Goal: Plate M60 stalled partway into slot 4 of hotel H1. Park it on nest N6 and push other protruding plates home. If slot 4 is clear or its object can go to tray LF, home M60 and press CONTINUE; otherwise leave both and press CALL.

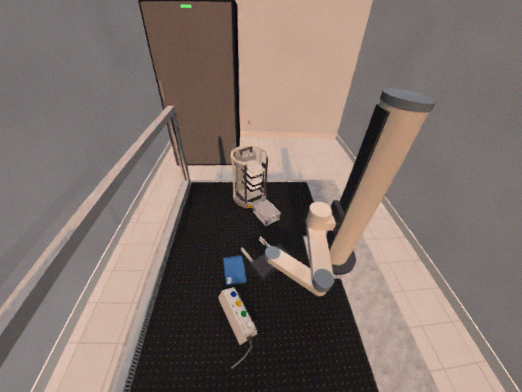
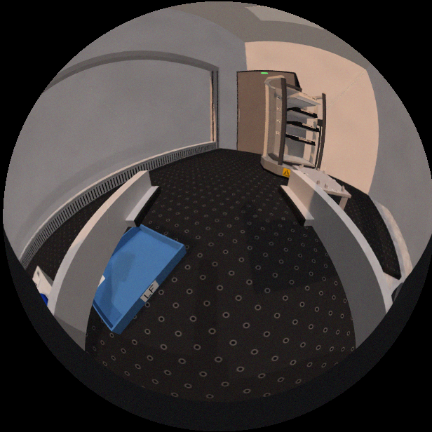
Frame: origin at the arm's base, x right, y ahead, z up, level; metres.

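Seen in the pictures: gripper, between the fingertips: [image 1: 251, 243]; arm's base, origin of its link: [image 1: 333, 255].
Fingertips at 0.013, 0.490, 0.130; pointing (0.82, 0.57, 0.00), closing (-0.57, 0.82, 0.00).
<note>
Pixels of each thing's top centre, then the offset from my fingertips to it, as dx, dy, dz.
- blue tray LF, centre of its top: [image 1: 234, 269] -0.093, +0.090, -0.099
- round hotel, centre of its top: [image 1: 250, 151] +0.500, -0.002, +0.271
- button box, centre of its top: [image 1: 236, 309] -0.325, +0.071, -0.033
My gripper [image 1: 251, 244] [image 2: 219, 177] is partly open, with nothing between its fingers. It points toward the hotel, above the mat, right of the blue tray LF [image 1: 235, 270] [image 2: 137, 270]. The tray looks empty. The round hotel [image 1: 235, 175] [image 2: 282, 125] stands at the back, with several pale shelves or plates stacked inside; a pale plate [image 2: 304, 99] shows near its top. Slot numbers and plate labels are too small to read. A low pale nest stand [image 1: 266, 212] [image 2: 322, 182] is in front of the hotel; its top shows small pins and no plate.
A button box [image 1: 231, 316] [image 2: 42, 283] with blue, yellow, green and white buttons lies in front of the tray, its cable [image 1: 243, 357] trailing forward. The arm's tall column [image 1: 382, 185] stands at the right. A rail [image 1: 100, 200] runs along the left.
</note>
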